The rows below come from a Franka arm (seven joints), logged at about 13 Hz.
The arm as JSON. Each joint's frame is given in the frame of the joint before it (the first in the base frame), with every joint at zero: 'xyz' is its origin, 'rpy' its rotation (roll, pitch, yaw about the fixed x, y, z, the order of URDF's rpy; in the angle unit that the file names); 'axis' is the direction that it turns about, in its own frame. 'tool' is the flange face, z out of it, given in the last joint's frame.
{
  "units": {
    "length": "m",
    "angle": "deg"
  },
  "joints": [
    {
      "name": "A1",
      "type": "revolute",
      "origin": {
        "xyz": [
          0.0,
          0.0,
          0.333
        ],
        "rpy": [
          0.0,
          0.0,
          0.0
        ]
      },
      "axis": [
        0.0,
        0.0,
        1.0
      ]
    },
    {
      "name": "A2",
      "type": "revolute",
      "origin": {
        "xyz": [
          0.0,
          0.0,
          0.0
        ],
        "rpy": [
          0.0,
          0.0,
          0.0
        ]
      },
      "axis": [
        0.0,
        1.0,
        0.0
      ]
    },
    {
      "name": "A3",
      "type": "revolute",
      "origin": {
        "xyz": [
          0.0,
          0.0,
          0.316
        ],
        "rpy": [
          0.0,
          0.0,
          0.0
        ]
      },
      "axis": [
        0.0,
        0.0,
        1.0
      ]
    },
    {
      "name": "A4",
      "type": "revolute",
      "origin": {
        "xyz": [
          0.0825,
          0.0,
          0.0
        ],
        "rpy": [
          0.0,
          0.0,
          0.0
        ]
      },
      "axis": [
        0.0,
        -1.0,
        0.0
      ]
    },
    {
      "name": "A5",
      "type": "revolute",
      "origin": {
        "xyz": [
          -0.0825,
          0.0,
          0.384
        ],
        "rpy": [
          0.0,
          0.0,
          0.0
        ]
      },
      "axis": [
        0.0,
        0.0,
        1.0
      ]
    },
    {
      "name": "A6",
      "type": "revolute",
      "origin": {
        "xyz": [
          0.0,
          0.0,
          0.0
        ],
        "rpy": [
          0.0,
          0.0,
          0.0
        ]
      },
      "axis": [
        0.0,
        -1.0,
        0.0
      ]
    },
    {
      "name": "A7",
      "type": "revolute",
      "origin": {
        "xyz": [
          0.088,
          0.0,
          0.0
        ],
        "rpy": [
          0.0,
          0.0,
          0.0
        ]
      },
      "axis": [
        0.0,
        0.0,
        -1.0
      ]
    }
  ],
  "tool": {
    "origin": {
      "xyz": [
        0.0,
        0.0,
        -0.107
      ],
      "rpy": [
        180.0,
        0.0,
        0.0
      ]
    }
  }
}
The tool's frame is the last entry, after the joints.
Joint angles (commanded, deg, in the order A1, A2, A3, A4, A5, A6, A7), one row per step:
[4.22, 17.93, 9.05, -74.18, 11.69, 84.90, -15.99]
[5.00, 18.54, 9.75, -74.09, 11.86, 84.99, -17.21]
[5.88, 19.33, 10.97, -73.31, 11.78, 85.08, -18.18]
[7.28, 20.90, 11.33, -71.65, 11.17, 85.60, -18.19]
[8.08, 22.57, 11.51, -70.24, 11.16, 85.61, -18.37]
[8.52, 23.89, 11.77, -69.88, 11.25, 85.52, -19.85]
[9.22, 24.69, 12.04, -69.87, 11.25, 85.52, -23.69]
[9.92, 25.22, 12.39, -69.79, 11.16, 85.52, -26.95]
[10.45, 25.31, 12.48, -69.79, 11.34, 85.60, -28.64]
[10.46, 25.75, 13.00, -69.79, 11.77, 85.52, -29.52]
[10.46, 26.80, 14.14, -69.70, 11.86, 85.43, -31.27]
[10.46, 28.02, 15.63, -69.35, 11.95, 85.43, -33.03]
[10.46, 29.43, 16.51, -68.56, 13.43, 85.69, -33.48]
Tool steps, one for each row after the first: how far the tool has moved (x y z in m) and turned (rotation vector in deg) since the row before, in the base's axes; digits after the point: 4 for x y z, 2 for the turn. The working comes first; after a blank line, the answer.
Tool pose at each row, in the base's axes (x y z in m, rotation vector in deg; the steps are taken from these numbers as rounded here):
[0.6171, 0.1529, 0.5649, -159.71, -41.79, 9.53]
[0.6158, 0.1681, 0.5596, -158.22, -45.27, 10.09]
[0.6137, 0.1883, 0.5581, -156.63, -49.27, 10.02]
[0.6168, 0.2058, 0.5546, -156.25, -51.56, 9.42]
[0.6209, 0.2164, 0.5474, -155.44, -52.85, 9.84]
[0.6233, 0.2241, 0.5356, -153.94, -55.42, 11.09]
[0.6223, 0.2344, 0.5268, -151.07, -61.49, 11.54]
[0.6200, 0.2451, 0.5217, -148.39, -66.88, 11.63]
[0.6177, 0.2520, 0.5210, -146.76, -69.70, 11.36]
[0.6167, 0.2574, 0.5167, -145.19, -71.04, 11.81]
[0.6154, 0.2675, 0.5066, -142.59, -73.99, 12.80]
[0.6135, 0.2804, 0.4974, -139.55, -77.15, 13.45]
[0.6146, 0.2906, 0.4901, -136.91, -77.30, 13.42]

[-0.0013, 0.0152, -0.0053, 0.60, 0.23, 2.58]
[-0.0021, 0.0202, -0.0015, 0.65, -0.25, 2.90]
[0.0031, 0.0175, -0.0035, -0.01, -0.67, 1.53]
[0.0041, 0.0106, -0.0072, 0.32, 0.28, 1.03]
[0.0024, 0.0077, -0.0118, 0.39, 0.77, 2.09]
[-0.0010, 0.0103, -0.0088, 0.86, -0.02, 4.60]
[-0.0023, 0.0107, -0.0051, 0.78, -0.24, 4.11]
[-0.0023, 0.0069, -0.0007, 0.64, -0.26, 2.18]
[-0.0010, 0.0054, -0.0043, 0.74, 0.52, 1.29]
[-0.0013, 0.0101, -0.0101, 0.86, 0.78, 2.67]
[-0.0019, 0.0129, -0.0092, 1.20, 0.66, 2.91]
[0.0011, 0.0102, -0.0073, 2.05, 1.06, 0.82]

